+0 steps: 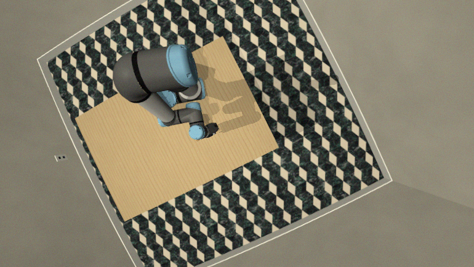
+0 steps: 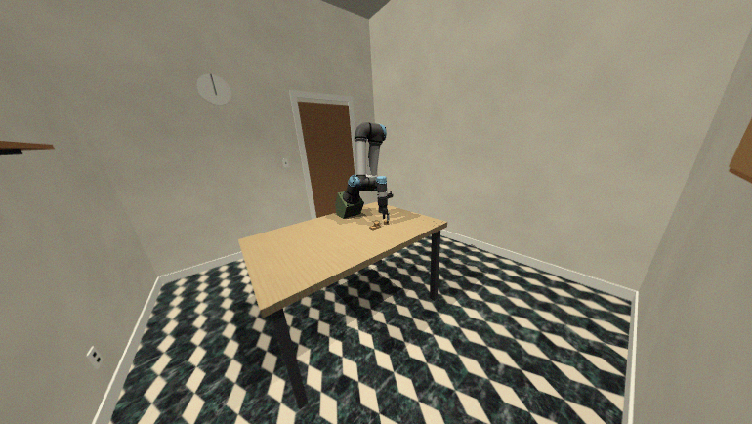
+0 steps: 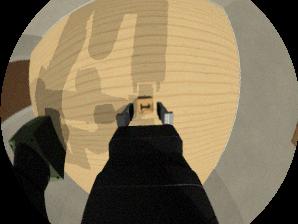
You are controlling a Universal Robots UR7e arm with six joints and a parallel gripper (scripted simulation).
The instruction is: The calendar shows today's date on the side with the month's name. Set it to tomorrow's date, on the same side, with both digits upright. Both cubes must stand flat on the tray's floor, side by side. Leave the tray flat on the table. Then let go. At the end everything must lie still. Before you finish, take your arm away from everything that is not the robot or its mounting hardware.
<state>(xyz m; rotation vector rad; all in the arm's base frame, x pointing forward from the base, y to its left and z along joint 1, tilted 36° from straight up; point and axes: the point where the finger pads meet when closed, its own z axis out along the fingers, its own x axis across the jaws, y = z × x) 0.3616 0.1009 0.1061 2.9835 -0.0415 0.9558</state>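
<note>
The wooden cube lies 40 mm below my hand. Also, from my hand: wooden tray: 110 mm to the right, 50 mm below.
</note>
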